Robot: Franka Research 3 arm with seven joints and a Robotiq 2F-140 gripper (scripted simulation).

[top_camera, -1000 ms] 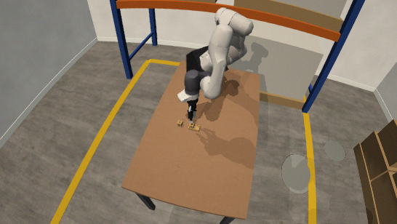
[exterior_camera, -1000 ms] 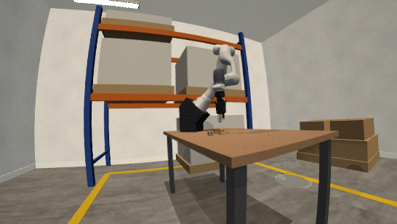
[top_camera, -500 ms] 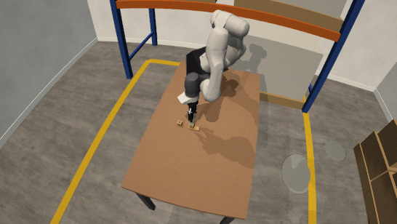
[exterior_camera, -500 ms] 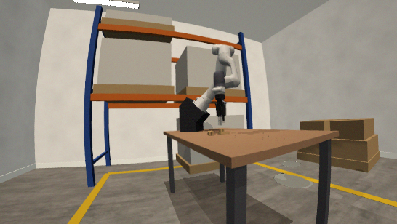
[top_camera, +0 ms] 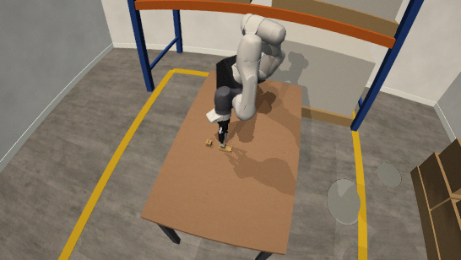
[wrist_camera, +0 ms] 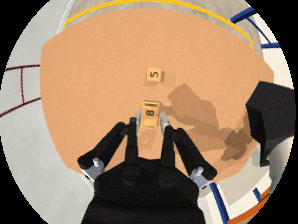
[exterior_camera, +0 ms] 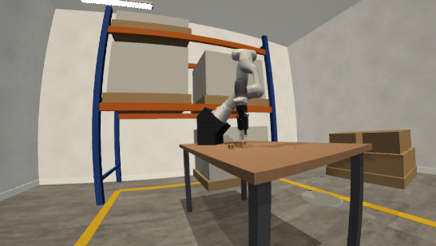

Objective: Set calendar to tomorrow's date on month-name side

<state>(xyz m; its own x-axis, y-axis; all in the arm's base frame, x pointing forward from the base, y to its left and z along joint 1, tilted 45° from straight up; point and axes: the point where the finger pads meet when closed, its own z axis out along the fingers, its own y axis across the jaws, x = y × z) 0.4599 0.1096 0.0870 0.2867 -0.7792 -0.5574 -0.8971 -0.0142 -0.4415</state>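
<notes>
My gripper is now 80 mm above the wooden tray and 10 mm to the right of it.
</notes>
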